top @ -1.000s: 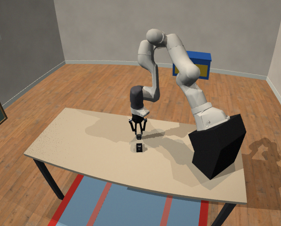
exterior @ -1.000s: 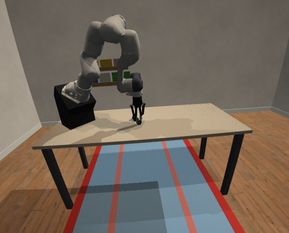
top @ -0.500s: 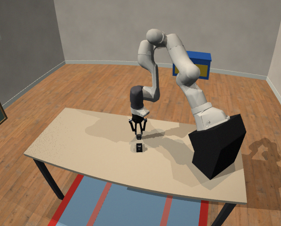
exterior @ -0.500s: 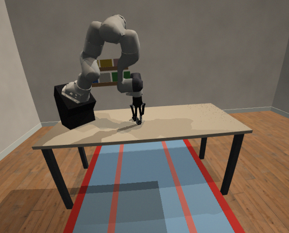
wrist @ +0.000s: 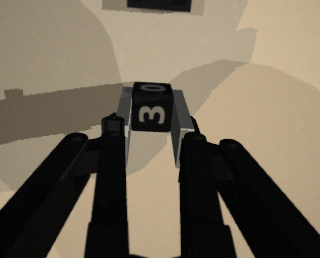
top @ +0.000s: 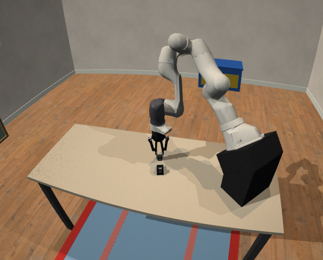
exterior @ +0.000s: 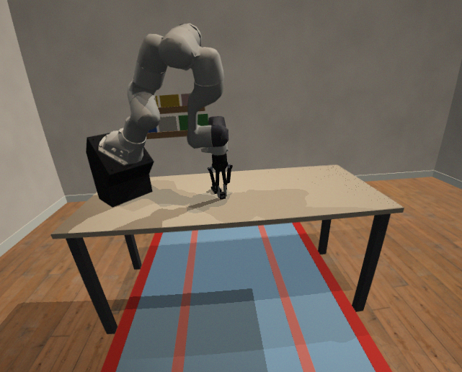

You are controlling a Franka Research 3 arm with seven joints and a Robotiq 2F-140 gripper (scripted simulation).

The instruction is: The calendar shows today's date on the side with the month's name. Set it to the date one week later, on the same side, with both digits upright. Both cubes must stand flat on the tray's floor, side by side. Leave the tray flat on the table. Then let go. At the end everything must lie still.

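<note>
Now: hand 100 mm to the right of the black tray, 30 mm above it and 20 mm past it.
</note>
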